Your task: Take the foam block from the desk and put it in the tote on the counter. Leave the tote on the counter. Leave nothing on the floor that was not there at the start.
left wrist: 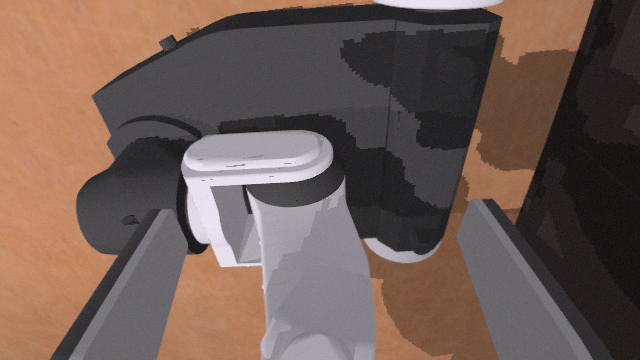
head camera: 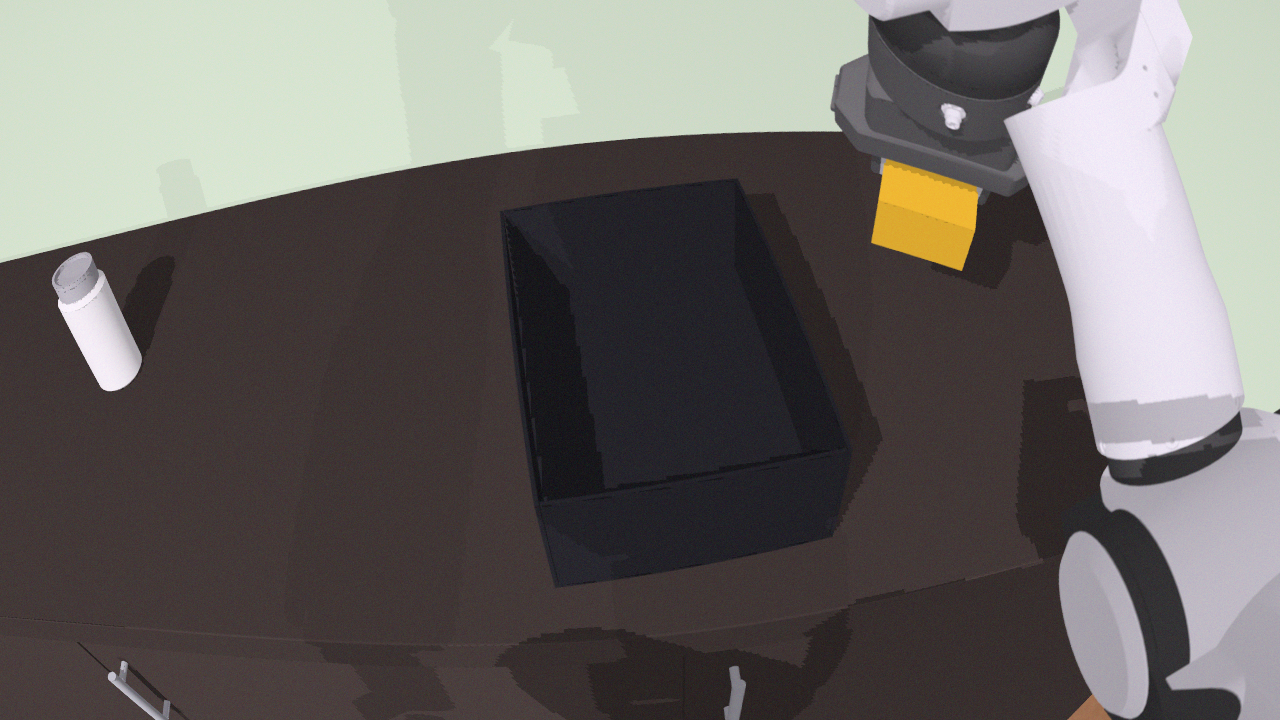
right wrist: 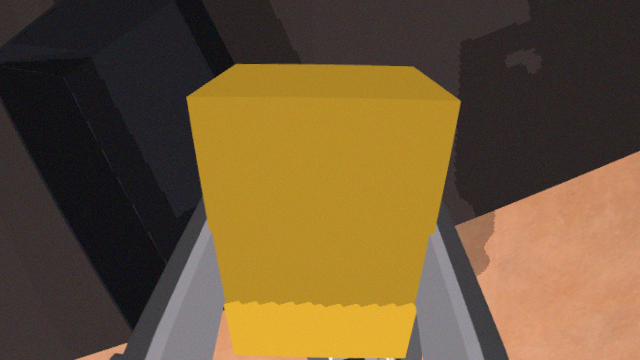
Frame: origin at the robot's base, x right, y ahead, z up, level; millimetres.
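Where they show: left gripper, between the fingertips: [left wrist: 321,223]; right gripper, between the fingertips: [head camera: 930,175] [right wrist: 322,212].
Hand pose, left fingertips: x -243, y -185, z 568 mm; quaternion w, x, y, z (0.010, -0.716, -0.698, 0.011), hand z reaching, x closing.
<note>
Things, the pixels of their top centre, and the offset from my left fingertips. Level surfaces: height alone.
- yellow foam block, centre of its top: [right wrist: 309,256] [head camera: 934,126] dx +412, dy +603, dz +647 mm
- black open-topped tote, centre of its top: [head camera: 653,312] [right wrist: 131,152] dx +243, dy +672, dz +443 mm
- dark brown counter, height of its surface: dz +343 mm
- white bottle with a grey cap, centre of its top: [head camera: 71,269] dx -337, dy +747, dz +491 mm
- orange floor, height of its surface: dz -567 mm
The yellow foam block [head camera: 921,237] [right wrist: 322,150] is held between the fingers of my right gripper [head camera: 929,183] [right wrist: 322,212], which is shut on it. In the head view, block and gripper are above the counter, to the right of the tote and apart from it. The black open-topped tote [head camera: 698,519] [right wrist: 55,165] stands on the dark brown counter [head camera: 402,358] [right wrist: 380,30]. The visible part of its inside holds no object. My left gripper [left wrist: 321,223] is open, with nothing between its fingertips; it does not show in the head view.
A white bottle with a grey cap [head camera: 100,340] stands on the counter at the far left. Cabinet handles [head camera: 733,694] show at the counter's front. In the left wrist view, my dark base [left wrist: 300,70] is over the orange floor [left wrist: 40,150], and a dark surface [left wrist: 600,200] is at the right.
</note>
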